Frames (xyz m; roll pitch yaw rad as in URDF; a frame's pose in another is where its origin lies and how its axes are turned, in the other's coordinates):
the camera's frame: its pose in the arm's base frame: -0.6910 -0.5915 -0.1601 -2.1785 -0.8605 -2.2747
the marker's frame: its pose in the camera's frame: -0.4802 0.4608 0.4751 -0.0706 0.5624 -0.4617
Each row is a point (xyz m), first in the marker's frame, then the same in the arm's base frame.
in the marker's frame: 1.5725 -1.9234 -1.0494
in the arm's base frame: 0.5994 0.8679 0.7080
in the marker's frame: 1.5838 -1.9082 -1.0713
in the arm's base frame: 0.5779 0.8865 0.7131
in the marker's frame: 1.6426 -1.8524 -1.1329
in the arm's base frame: 0.4997 0.9390 0.7518
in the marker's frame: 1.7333 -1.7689 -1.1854
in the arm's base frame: 0.3911 0.9799 0.8188
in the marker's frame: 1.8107 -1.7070 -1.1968
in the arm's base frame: 0.3147 0.9849 0.8828
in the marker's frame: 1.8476 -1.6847 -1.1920
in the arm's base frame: 0.2875 0.9793 0.9161
